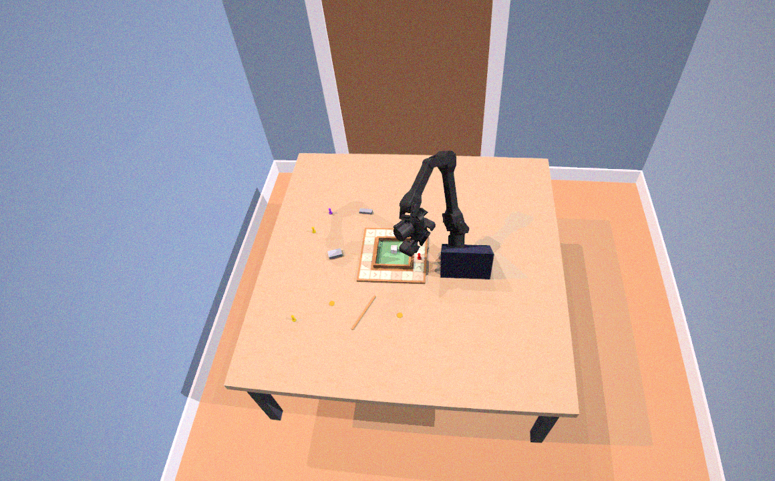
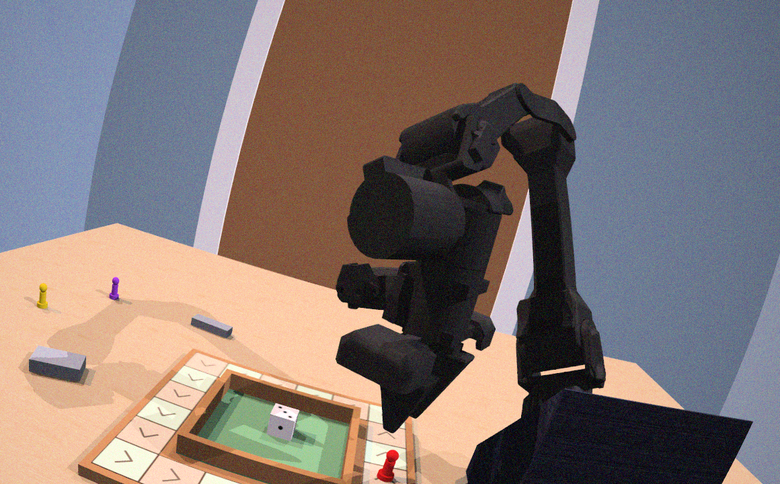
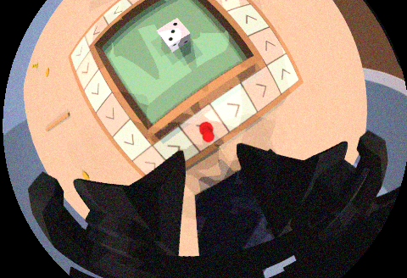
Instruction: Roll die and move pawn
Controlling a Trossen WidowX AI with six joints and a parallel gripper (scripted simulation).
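My gripper tip is 50 mm above the red pawn. Round my gripper tip: white die 110 mm ahead, 30 mm to the right, 50 mm below; dice tray 110 mm ahead, 20 mm to the right, 70 mm below; wooden stick 190 mm ahead, 280 mm to the left, 70 mm below.
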